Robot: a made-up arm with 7 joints. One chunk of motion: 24 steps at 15 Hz.
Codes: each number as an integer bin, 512 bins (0 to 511) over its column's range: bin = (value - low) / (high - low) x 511, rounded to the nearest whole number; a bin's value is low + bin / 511 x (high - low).
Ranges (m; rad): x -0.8..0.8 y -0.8..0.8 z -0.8..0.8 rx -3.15..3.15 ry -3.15..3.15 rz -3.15..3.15
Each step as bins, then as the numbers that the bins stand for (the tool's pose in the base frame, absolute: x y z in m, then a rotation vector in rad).
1 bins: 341 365 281 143 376 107
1 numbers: 0.2677 0.3429 0.0798 -1.3870 1.4856 -1.8308
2 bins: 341 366 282 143 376 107
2 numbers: 0.2677 0.3460 0.0830 -1.3870 1.4856 -1.8308
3 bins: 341 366 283 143 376 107
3 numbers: 0.2677 0.3460 0.0861 -1.3870 1.4856 -1.8308
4 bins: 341 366 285 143 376 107
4 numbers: 0.2677 0.3460 0.0924 -1.3870 1.4856 -1.8308
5 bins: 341 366 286 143 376 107
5 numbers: 0.2677 0.3460 0.0955 -1.3870 1.4856 -1.8308
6 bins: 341 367 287 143 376 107
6 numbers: 0.2677 0.3491 0.0986 -1.3870 1.4856 -1.8308
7 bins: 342 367 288 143 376 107
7 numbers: 0.2708 0.3491 0.1018 -1.3870 1.4856 -1.8308
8 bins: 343 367 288 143 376 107
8 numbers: 0.2740 0.3491 0.1018 -1.3870 1.4856 -1.8308
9 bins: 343 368 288 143 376 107
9 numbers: 0.2740 0.3523 0.1018 -1.3870 1.4856 -1.8308
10 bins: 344 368 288 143 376 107
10 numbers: 0.2771 0.3523 0.1018 -1.3870 1.4856 -1.8308
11 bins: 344 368 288 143 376 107
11 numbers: 0.2771 0.3523 0.1018 -1.3870 1.4856 -1.8308
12 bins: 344 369 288 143 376 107
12 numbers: 0.2771 0.3554 0.1018 -1.3870 1.4856 -1.8308
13 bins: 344 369 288 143 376 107
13 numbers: 0.2771 0.3554 0.1018 -1.3870 1.4856 -1.8308
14 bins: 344 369 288 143 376 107
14 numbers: 0.2771 0.3554 0.1018 -1.3870 1.4856 -1.8308
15 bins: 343 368 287 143 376 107
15 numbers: 0.2740 0.3523 0.0986 -1.3870 1.4856 -1.8308
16 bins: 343 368 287 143 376 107
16 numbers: 0.2740 0.3523 0.0986 -1.3870 1.4856 -1.8308
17 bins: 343 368 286 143 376 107
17 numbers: 0.2740 0.3523 0.0955 -1.3870 1.4856 -1.8308
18 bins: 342 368 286 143 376 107
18 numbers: 0.2708 0.3523 0.0955 -1.3870 1.4856 -1.8308
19 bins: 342 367 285 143 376 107
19 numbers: 0.2708 0.3491 0.0924 -1.3870 1.4856 -1.8308
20 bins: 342 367 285 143 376 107
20 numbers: 0.2708 0.3491 0.0924 -1.3870 1.4856 -1.8308
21 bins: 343 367 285 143 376 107
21 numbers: 0.2740 0.3491 0.0924 -1.3870 1.4856 -1.8308
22 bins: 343 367 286 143 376 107
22 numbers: 0.2740 0.3491 0.0955 -1.3870 1.4856 -1.8308
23 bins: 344 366 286 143 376 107
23 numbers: 0.2771 0.3460 0.0955 -1.3870 1.4856 -1.8308
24 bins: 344 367 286 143 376 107
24 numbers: 0.2771 0.3491 0.0955 -1.3870 1.4856 -1.8308
